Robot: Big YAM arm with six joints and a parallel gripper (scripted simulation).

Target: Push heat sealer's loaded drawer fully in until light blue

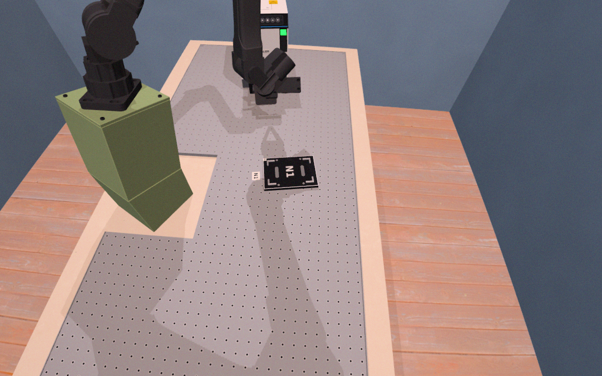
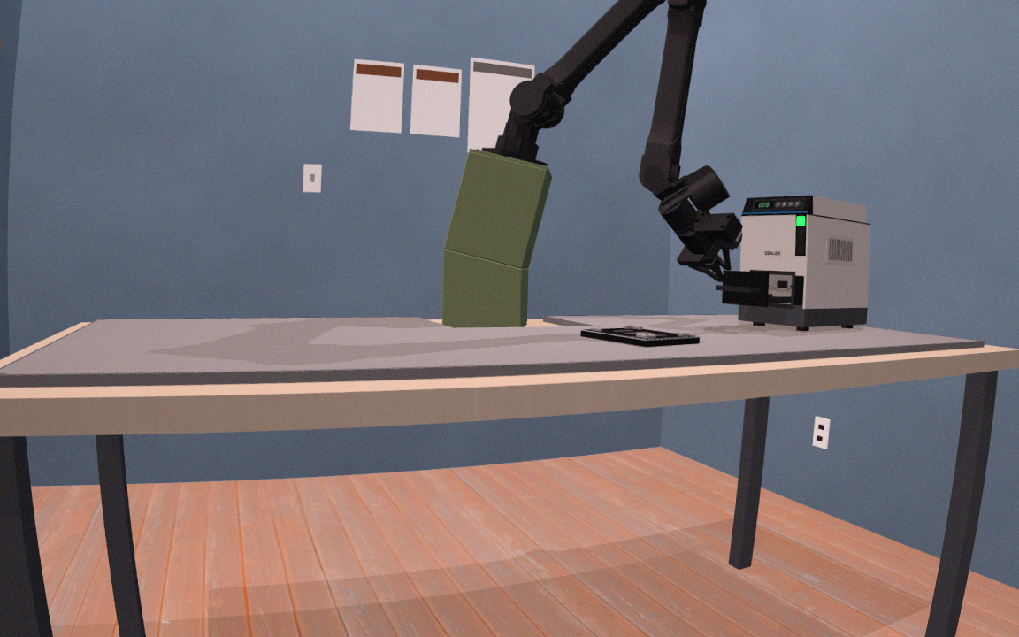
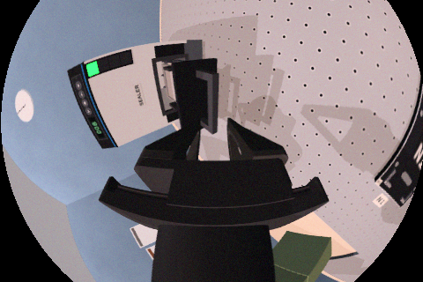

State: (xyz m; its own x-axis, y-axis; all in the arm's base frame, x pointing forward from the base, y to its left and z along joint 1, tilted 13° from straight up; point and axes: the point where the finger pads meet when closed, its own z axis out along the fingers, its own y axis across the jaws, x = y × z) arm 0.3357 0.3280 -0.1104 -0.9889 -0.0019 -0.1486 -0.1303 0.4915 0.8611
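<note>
Right now my hand is 1 cm past the black drawer, 14 cm to the right of it and 4 cm above it. Also, from my hand: small white label: 4 cm behind, 28 cm to the right, 12 cm below.
</note>
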